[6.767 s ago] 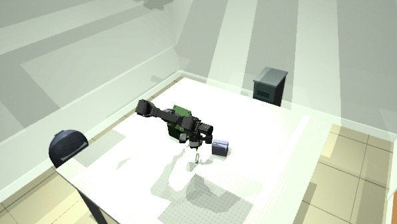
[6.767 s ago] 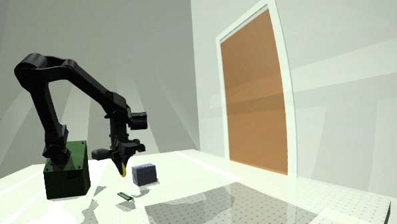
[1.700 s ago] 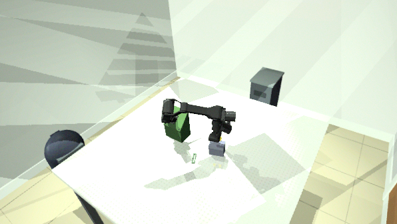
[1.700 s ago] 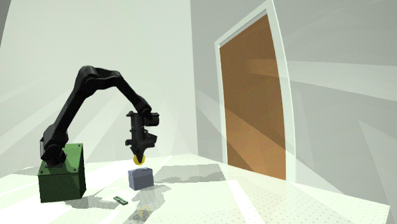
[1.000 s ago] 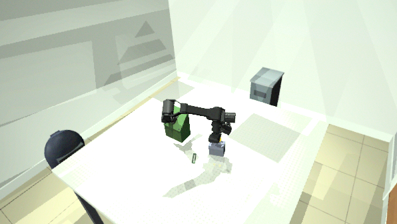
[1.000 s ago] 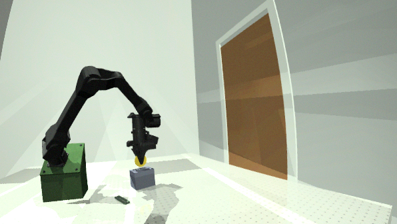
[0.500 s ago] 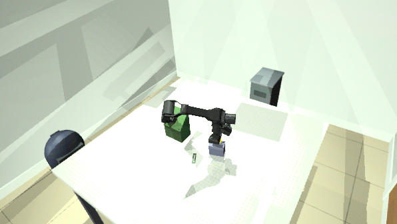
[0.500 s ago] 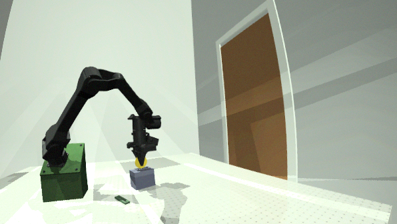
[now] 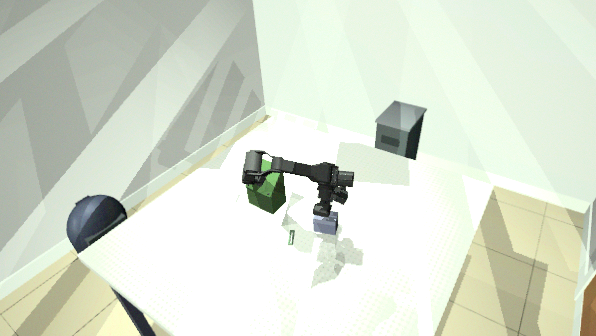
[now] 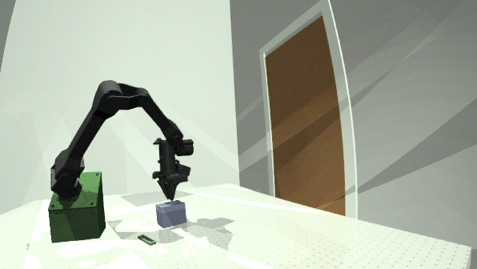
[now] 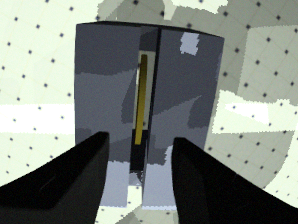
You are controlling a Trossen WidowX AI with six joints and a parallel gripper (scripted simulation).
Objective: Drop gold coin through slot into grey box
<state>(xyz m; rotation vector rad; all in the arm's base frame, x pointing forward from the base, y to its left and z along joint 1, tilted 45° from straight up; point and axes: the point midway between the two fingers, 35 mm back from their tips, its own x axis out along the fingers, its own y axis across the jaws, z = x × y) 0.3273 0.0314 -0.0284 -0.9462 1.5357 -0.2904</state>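
Right now my gripper tip is 6 cm above the gold coin.
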